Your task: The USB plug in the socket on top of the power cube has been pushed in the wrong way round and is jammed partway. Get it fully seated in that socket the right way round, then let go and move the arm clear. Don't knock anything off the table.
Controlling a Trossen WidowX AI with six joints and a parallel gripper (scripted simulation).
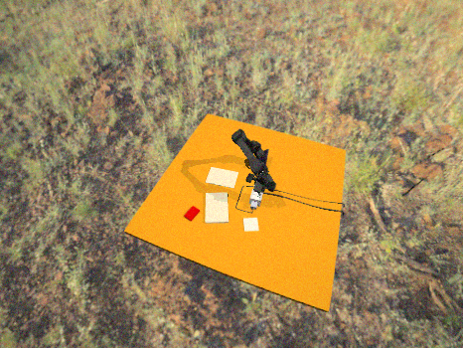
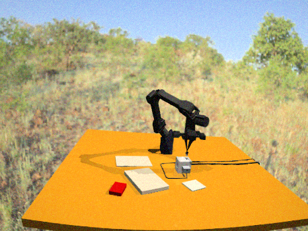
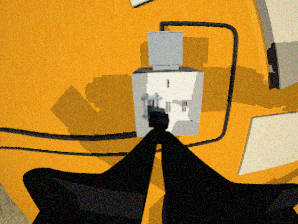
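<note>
My gripper tip is now 2 cm above the black USB plug. The rest, counted from my gripper tip: red block (31 cm ahead, 33 cm to the right, 13 cm below); then white tile (18 cm ahead, 4 cm to the left, 13 cm below); then thick white slab (19 cm ahead, 21 cm to the right, 12 cm below).
</note>
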